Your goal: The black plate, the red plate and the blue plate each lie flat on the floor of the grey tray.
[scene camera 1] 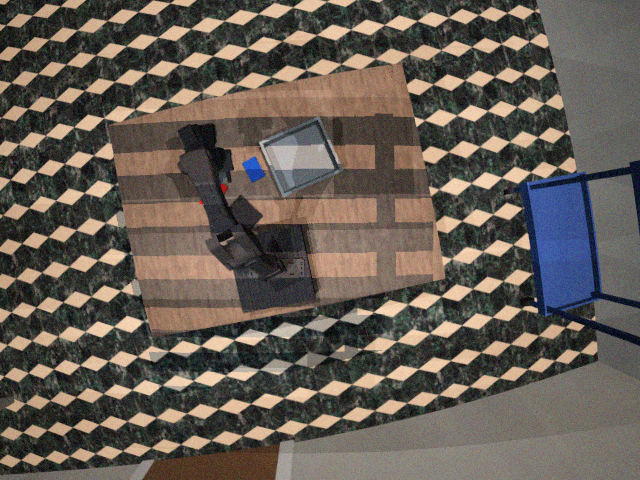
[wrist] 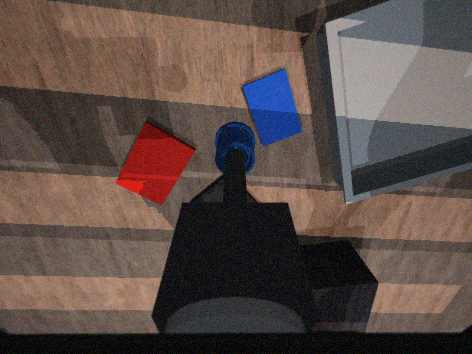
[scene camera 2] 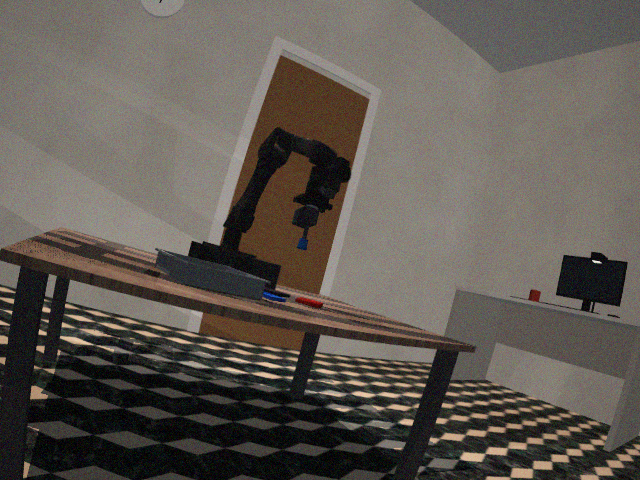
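Pixels of known places: hand at its tool point: (wrist: 235,140) (scene camera 2: 301,248); arm's base at its link origin: (scene camera 1: 276,268) (scene camera 2: 228,251).
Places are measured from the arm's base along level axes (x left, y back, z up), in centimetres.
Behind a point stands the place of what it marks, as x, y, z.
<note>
The black plate (scene camera 1: 245,210) {12.5, -21.4, -8.2} lies flat on the table between the arm and the tray; in the wrist view the black plate (wrist: 213,193) {16.4, -24.0, -8.2} is mostly hidden behind the cup's mount. The red plate (scene camera 1: 222,189) {21.3, -29.7, -8.0} (scene camera 2: 309,302) {23.1, -32.6, -8.2} (wrist: 155,163) {24.8, -28.4, -8.0} lies flat on the table, partly hidden under the arm in the first scene view. The blue plate (scene camera 1: 253,169) {9.2, -37.1, -8.1} (scene camera 2: 274,297) {9.8, -41.4, -8.2} (wrist: 272,107) {9.4, -37.5, -8.1} lies flat beside the grey tray (scene camera 1: 312,182) {-13.4, -31.1, -4.1} (scene camera 2: 211,279) {-9.3, -52.4, -6.7} (wrist: 341,120) {1.8, -37.3, -4.1}. My suction cup (scene camera 2: 302,243) (wrist: 235,142) hangs high above the table with no plate on it. In the wrist view it shows between the red and blue plates.
The arm's dark base plate (scene camera 1: 276,297) {0.4, 10.7, -0.1} lies at the table's near edge in the first scene view. A blue chair (scene camera 1: 563,245) stands on the floor to the right. A desk (scene camera 2: 542,330) with a monitor (scene camera 2: 591,279) stands farther away. The tray's walls stand up from the table.
</note>
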